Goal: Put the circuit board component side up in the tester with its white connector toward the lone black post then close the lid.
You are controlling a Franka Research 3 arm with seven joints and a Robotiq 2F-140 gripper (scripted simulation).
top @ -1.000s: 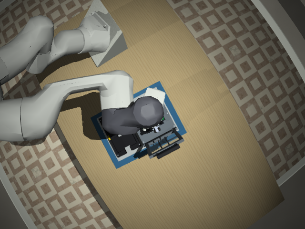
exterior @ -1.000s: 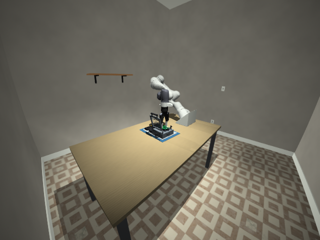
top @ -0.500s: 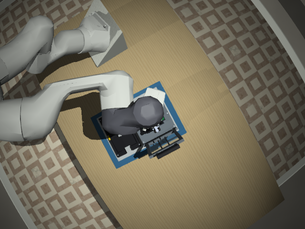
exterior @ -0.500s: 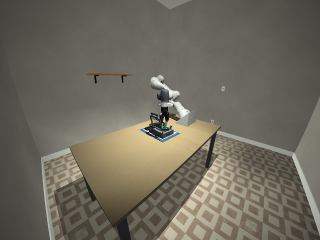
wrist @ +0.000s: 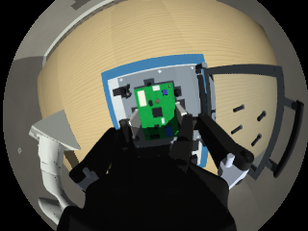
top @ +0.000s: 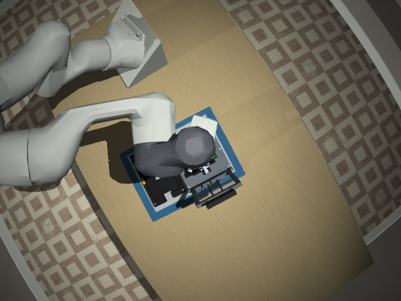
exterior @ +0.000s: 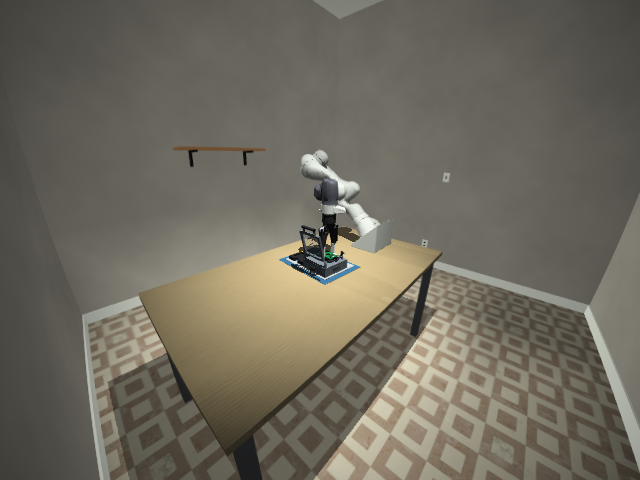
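Now: the green circuit board 2 cm below my hand. The rest, counted from my hand: black post (6 cm to the left, 6 cm behind, 2 cm below); then tester lid (13 cm ahead, 8 cm above, 1 cm to the right); then black nest (3 cm below, 1 cm to the left, 1 cm ahead).
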